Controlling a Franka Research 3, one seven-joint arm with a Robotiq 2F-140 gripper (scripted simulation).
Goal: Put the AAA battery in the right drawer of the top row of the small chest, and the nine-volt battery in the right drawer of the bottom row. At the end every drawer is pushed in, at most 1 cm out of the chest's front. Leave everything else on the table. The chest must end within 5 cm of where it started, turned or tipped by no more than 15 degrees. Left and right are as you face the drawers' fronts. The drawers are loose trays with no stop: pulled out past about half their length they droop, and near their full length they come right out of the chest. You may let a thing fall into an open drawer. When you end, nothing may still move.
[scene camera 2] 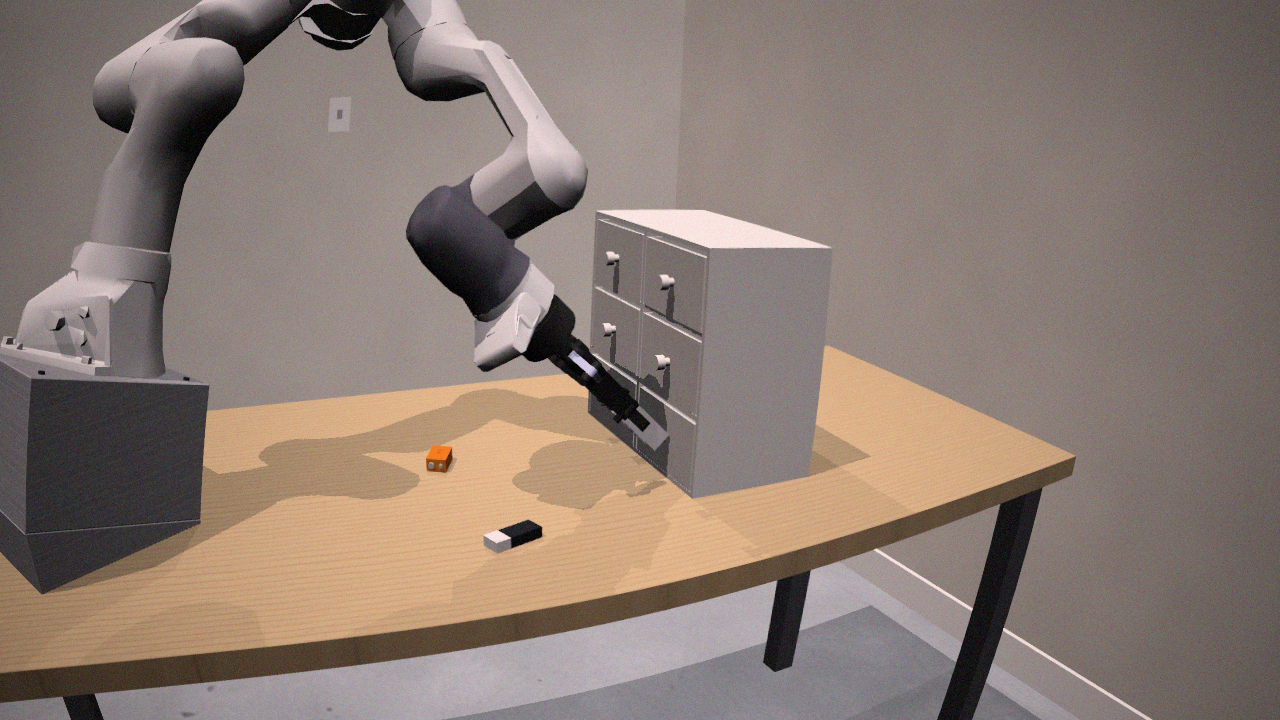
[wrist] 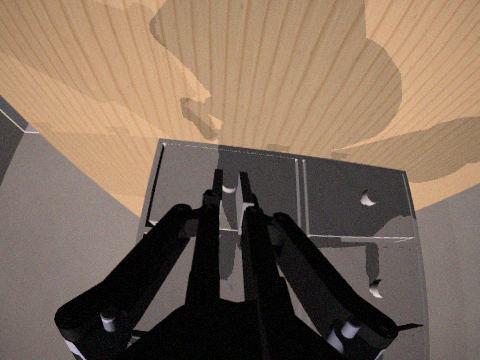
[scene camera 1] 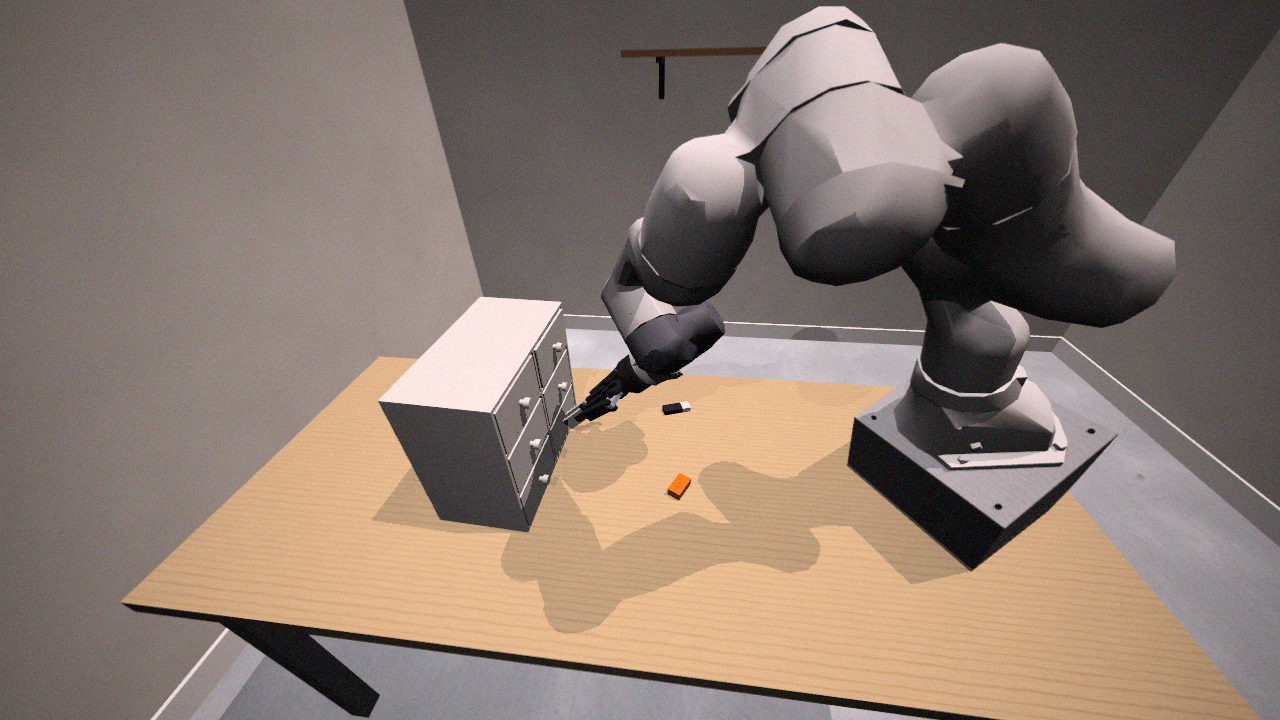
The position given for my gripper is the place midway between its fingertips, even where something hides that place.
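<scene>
White chest (scene camera 2: 766, 299). Drawer (scene camera 1: 553, 342). Drawer (scene camera 1: 559, 430). Drawer (scene camera 1: 539, 477). Drawer (wrist: 171, 295). Drawer (scene camera 1: 525, 450). Drawer (scene camera 2: 623, 271). My gripper (scene camera 2: 656, 438). Same gripper (wrist: 229, 183). Again my gripper (scene camera 1: 569, 420).
</scene>
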